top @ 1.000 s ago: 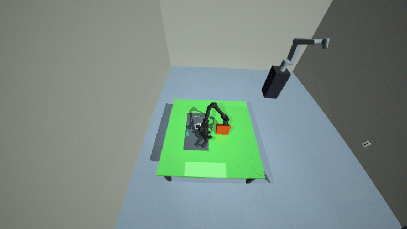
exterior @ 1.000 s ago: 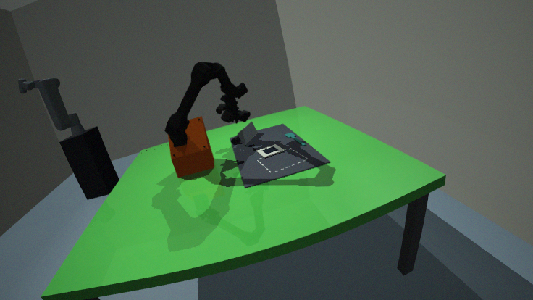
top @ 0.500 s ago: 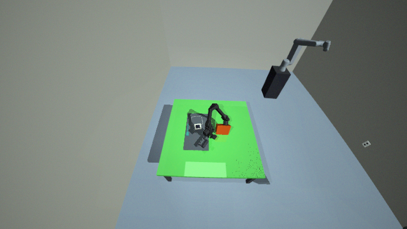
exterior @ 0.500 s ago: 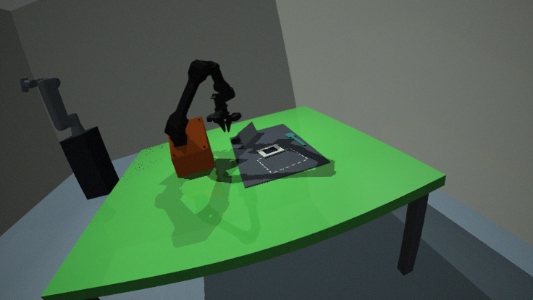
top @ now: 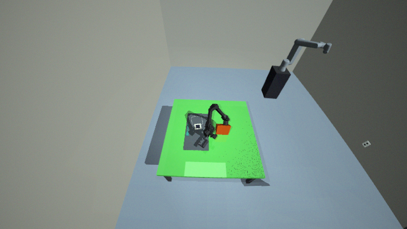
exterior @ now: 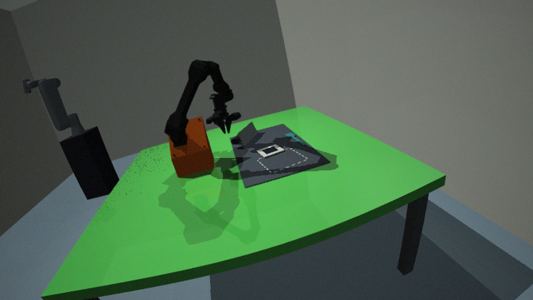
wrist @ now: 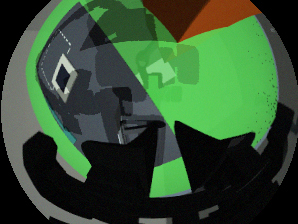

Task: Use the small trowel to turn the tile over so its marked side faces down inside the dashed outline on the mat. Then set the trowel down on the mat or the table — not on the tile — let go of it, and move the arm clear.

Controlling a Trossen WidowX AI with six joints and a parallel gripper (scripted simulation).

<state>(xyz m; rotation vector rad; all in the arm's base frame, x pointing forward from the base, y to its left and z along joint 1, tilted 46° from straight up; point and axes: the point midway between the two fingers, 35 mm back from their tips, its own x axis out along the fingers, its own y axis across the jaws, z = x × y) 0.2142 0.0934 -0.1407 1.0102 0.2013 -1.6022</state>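
Now: gripper tip 7 cm short of the small trowel, 4 cm to the right of it and 5 cm above it. The rest, counted from my gripper tip: dark mat: 19 cm ahead, 15 cm to the right, 10 cm below; then teal t-shaped tool: 32 cm ahead, 12 cm to the right, 7 cm below; then tile: 18 cm ahead, 20 cm to the right, 7 cm below.
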